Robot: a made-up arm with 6 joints.
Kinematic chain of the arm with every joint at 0, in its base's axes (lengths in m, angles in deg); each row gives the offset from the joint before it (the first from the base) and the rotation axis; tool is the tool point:
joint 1: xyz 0 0 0.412 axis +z
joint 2: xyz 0 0 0 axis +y
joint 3: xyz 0 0 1.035 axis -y
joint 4: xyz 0 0 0 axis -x
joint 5: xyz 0.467 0 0 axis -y
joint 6: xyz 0 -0.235 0 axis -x
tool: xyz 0 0 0
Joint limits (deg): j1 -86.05..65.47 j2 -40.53..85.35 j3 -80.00..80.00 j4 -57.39..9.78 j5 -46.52..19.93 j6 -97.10..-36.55
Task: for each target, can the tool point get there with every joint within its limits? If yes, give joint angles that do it. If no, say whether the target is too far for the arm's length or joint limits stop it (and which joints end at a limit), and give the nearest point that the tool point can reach.
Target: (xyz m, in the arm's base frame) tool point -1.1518 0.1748 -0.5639
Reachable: no: joint limits stop it (at a limit: joint 2, joint 3, joint 4) | nearest point -0.4507 0.0684 0.7490 | short by 1.492 m
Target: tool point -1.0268 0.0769 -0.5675
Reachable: no: joint limits stop it (at a limit: joint 1, joint 2) | nearest point -0.1873 -0.6994 0.1831 | short by 1.368 m
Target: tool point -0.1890 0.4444 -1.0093
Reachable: no: joint limits stop it (at a limit: joint 1, joint 2, joint 4) | nearest point 0.4541 0.6900 0.0367 | short by 1.252 m
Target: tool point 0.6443 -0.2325 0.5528
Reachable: yes | joints -1.98 56.58 -46.99 -26.61 -22.58 -55.93
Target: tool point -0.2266 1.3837 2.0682
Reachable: no: too far | nearest point -0.2961 0.9260 1.5806 | short by 0.672 m
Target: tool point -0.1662 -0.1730 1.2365
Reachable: yes | joints -30.23 -30.10 -35.19 -7.23 -18.76 -62.85
